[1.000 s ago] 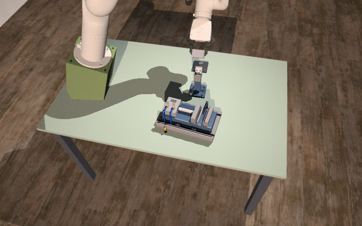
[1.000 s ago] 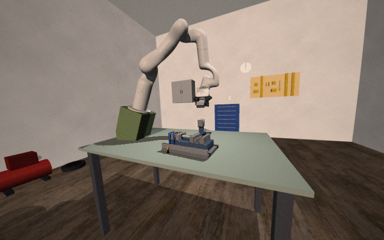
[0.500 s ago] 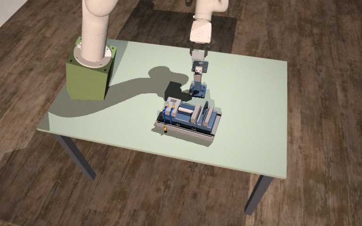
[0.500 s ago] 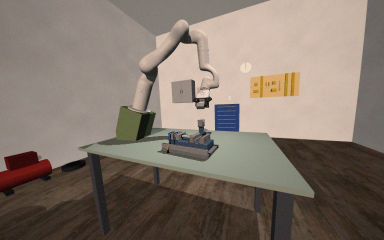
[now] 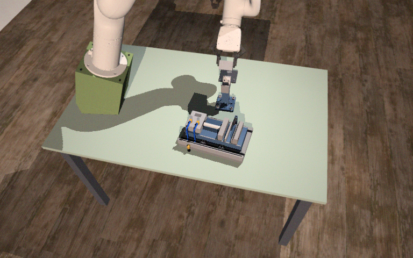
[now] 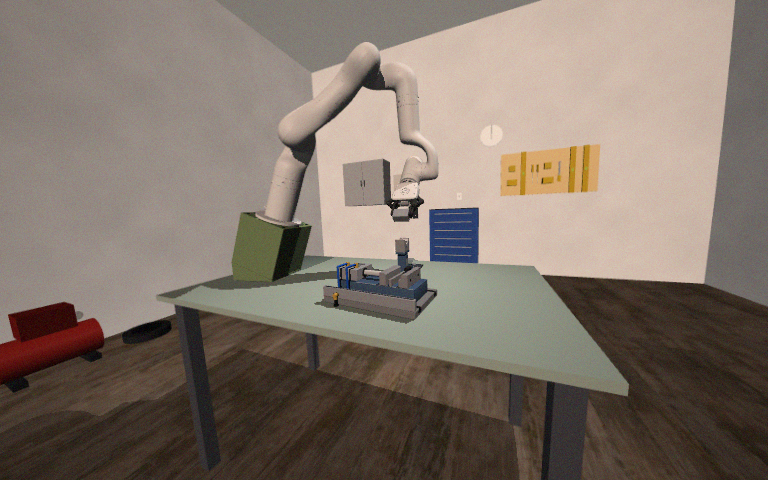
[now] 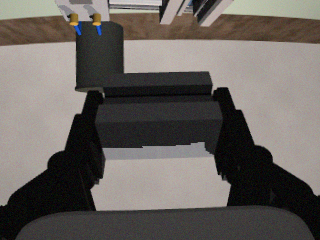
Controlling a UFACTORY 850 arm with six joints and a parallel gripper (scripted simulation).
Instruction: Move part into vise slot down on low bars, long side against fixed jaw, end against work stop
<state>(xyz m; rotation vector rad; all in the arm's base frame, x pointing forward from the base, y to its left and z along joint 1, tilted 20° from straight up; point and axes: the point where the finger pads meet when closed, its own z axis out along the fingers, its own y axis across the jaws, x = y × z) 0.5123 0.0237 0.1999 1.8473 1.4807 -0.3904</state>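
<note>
Right now the blue post is 1 cm to the right of my hand and 20 cm below it. From my hand the other things lie so: white rod: 4 cm behind, 21 cm to the right, 18 cm below; then part: 1 cm below; then work stop: 5 cm ahead, 19 cm to the right, 17 cm below.
</note>
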